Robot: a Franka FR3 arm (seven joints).
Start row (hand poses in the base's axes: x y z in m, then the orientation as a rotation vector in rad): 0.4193 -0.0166 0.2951 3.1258 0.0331 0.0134
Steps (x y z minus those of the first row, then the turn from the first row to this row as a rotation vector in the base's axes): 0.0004 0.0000 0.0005 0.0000 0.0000 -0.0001; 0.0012 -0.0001 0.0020 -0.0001 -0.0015 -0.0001; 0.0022 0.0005 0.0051 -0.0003 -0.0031 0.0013; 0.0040 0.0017 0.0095 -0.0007 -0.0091 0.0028; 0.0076 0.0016 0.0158 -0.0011 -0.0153 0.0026; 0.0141 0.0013 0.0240 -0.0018 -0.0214 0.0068; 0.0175 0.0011 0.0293 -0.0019 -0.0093 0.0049; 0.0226 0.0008 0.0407 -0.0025 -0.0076 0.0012; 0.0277 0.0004 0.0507 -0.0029 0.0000 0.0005
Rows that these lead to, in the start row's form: 0.4197 -0.0166 0.2956 3.1258 0.0329 0.0134; 0.4205 -0.0167 0.2971 3.1257 0.0329 0.0157; 0.4215 -0.0161 0.3002 3.1254 0.0351 0.0183; 0.4233 -0.0149 0.3046 3.1249 0.0374 0.0276; 0.4269 -0.0150 0.3109 3.1243 0.0370 0.0373; 0.4334 -0.0153 0.3191 3.1234 0.0434 0.0469; 0.4368 -0.0155 0.3244 3.1236 0.0406 0.0279; 0.4419 -0.0158 0.3358 3.1231 0.0349 0.0252; 0.4470 -0.0162 0.3458 3.1229 0.0339 0.0133
